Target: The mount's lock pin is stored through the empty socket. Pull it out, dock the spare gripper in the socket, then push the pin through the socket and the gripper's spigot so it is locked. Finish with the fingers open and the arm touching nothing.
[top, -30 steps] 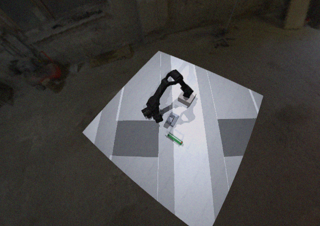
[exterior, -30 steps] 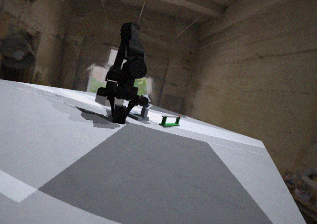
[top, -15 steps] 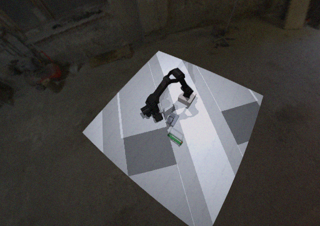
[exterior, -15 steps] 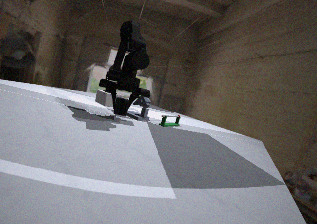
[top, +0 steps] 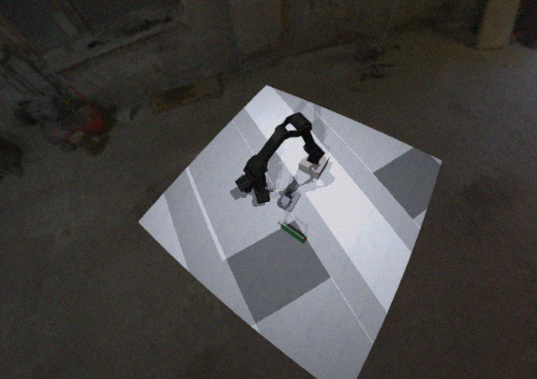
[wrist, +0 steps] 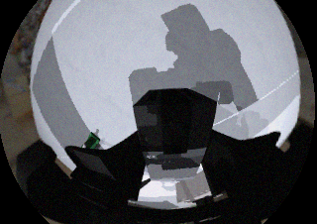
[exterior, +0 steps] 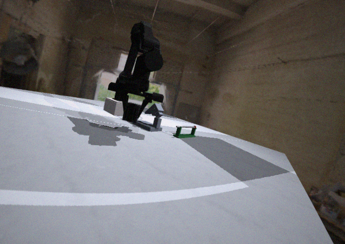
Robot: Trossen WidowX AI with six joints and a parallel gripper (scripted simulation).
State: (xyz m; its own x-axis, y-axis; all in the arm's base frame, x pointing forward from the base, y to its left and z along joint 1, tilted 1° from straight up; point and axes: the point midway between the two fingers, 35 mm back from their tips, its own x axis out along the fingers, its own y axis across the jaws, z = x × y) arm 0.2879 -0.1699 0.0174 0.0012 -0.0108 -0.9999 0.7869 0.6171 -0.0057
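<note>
My gripper tip is now 2 cm below the black spare gripper, 1 cm to the right of it and 1 cm past it. Round my gripper tip: green cradle (24 cm to the left, 12 cm ahead, 3 cm below); then grey mount (14 cm to the left, 1 cm behind).
</note>
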